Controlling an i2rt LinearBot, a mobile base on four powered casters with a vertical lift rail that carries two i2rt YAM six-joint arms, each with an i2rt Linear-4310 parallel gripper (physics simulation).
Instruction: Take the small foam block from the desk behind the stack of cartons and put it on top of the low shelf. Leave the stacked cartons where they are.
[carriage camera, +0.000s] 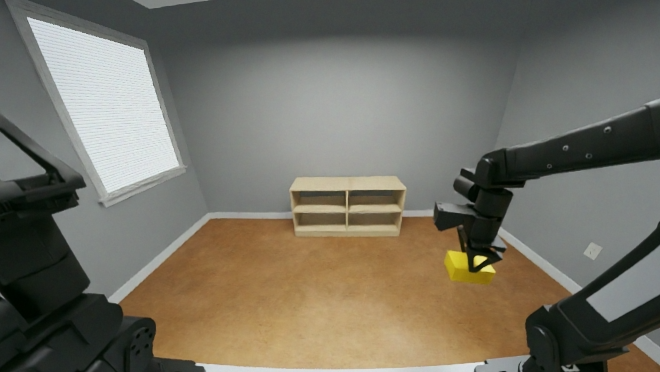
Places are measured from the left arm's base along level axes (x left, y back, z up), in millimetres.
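Where they show: right gripper, fingertip midpoint: (468, 263).
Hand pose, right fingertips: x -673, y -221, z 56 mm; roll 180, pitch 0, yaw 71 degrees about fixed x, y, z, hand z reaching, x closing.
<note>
After its pixels a point has its place.
The yellow foam block (459, 267) {y -203, x -635, z 64 mm} is held at the right of the picture, in front of the brown floor. My right gripper (475, 265) {y -221, x -673, z 56 mm} points down and is shut on the block, with one finger across its near side. The low shelf (347, 184) {y -1709, x -483, z -336 mm}, pale wood with four open compartments, stands against the far wall near the middle of the picture, well beyond the block. My left arm is folded at the left edge; its gripper (42, 192) stands open, with no object seen in it. The stacked cartons and the desk do not show in this view.
Brown floor (260, 280) {y -990, x 337, z -946 mm} stretches between the robot and the low shelf. Grey walls with white baseboards stand at left, right and back. A window (105, 105) {y -1300, x 1476, z 563 mm} with blinds is in the left wall, and an outlet plate (593, 251) {y -797, x -2280, z -545 mm} is on the right wall.
</note>
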